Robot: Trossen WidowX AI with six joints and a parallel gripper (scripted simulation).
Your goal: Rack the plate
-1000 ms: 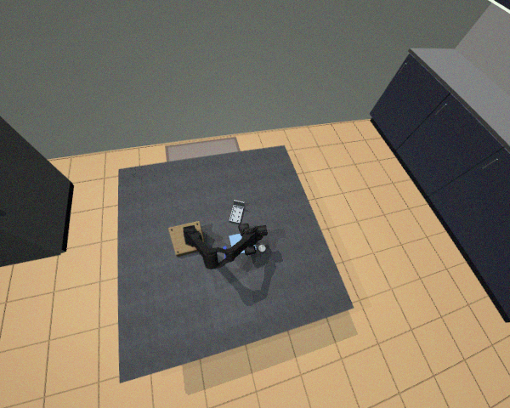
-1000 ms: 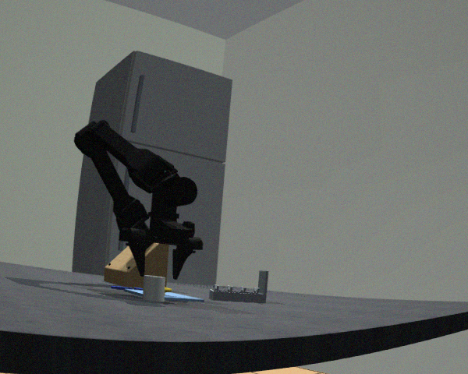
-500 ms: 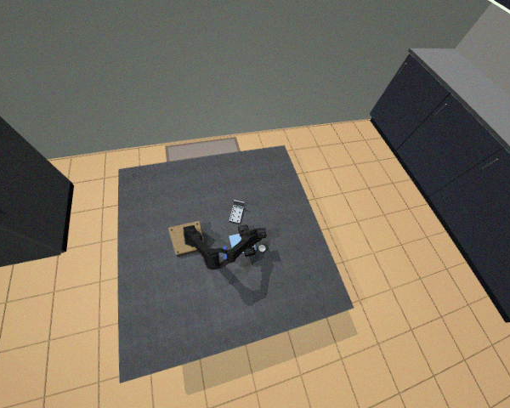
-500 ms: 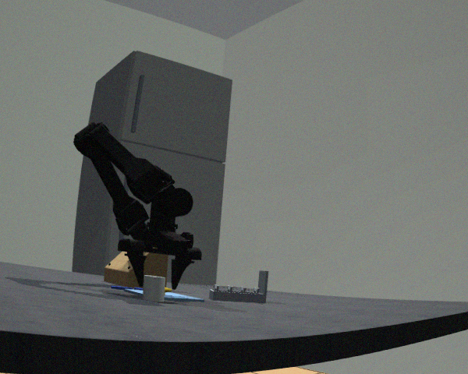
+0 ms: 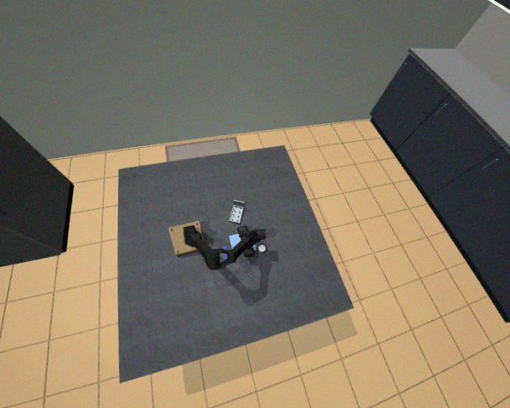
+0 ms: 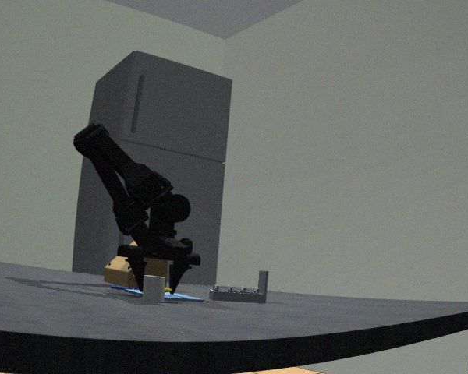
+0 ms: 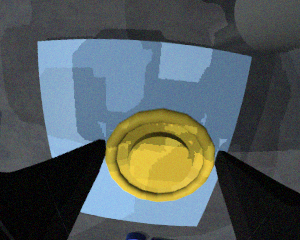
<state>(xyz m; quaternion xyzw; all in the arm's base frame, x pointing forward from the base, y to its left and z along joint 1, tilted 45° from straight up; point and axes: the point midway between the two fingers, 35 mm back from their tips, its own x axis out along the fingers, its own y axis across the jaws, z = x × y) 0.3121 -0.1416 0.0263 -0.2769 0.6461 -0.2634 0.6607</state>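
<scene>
Right now the yellow plate is 10 mm above my gripper tip. From my gripper tip the other things lie so: blue spoon 130 mm behind, 10 mm to the right; grey dish rack 220 mm to the left, 20 mm above; white cup 90 mm ahead, 50 mm to the right, 20 mm above.
</scene>
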